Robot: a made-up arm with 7 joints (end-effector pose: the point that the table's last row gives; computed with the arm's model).
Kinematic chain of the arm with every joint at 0, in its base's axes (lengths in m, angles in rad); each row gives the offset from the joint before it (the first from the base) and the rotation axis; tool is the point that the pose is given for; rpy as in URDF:
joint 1: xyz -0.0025 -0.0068 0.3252 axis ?
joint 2: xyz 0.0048 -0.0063 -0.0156 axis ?
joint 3: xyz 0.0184 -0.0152 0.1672 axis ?
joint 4: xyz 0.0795 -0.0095 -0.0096 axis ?
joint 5: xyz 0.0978 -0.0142 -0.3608 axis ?
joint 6: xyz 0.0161 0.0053 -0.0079 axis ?
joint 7: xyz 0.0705 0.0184 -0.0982 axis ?
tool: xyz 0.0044 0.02 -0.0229 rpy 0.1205 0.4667 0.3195
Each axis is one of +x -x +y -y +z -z.
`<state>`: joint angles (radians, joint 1 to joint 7).
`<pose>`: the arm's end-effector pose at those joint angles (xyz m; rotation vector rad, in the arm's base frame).
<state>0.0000 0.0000 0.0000 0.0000 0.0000 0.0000 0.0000</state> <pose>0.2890 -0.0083 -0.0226 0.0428 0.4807 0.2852</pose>
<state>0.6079 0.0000 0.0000 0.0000 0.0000 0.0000 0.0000</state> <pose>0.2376 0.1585 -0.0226 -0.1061 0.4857 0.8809</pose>
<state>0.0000 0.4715 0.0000 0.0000 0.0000 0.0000 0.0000</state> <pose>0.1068 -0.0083 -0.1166 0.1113 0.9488 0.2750</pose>
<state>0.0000 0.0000 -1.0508 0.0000 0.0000 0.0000 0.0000</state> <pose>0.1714 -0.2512 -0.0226 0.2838 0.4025 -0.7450</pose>
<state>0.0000 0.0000 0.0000 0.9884 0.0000 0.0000 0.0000</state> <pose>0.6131 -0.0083 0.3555 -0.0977 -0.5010 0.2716</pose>
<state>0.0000 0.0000 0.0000 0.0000 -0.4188 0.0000 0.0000</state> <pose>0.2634 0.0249 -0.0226 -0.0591 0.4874 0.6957</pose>
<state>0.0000 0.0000 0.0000 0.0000 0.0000 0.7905 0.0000</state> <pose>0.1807 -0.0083 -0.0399 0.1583 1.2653 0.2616</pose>
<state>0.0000 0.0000 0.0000 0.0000 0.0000 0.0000 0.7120</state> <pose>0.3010 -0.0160 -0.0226 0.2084 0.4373 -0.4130</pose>
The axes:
joint 1: +z
joint 2: +y
joint 3: +z
joint 4: -y
joint 5: -z
joint 6: +y
joint 7: -z

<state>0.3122 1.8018 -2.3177 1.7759 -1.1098 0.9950 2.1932</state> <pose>0.5180 -0.2531 0.6253 -2.4032 -1.4880 -0.5052</pose>
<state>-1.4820 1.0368 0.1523 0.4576 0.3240 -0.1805 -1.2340</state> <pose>0.0349 -0.0936 -0.1990 0.5481 0.4885 -0.0618</pose>
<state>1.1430 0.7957 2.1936 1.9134 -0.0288 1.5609 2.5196</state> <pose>-0.3504 0.1959 0.7053 -0.4338 1.4794 0.7644</pose>
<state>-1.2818 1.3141 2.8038 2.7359 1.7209 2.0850 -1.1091</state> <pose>0.0705 -0.5171 0.5318 -0.2801 1.7765 -1.0130</pose>
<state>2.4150 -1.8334 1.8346 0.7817 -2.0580 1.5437 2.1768</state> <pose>-0.3817 -0.3270 0.3301 -2.0544 1.6597 0.0902</pose>
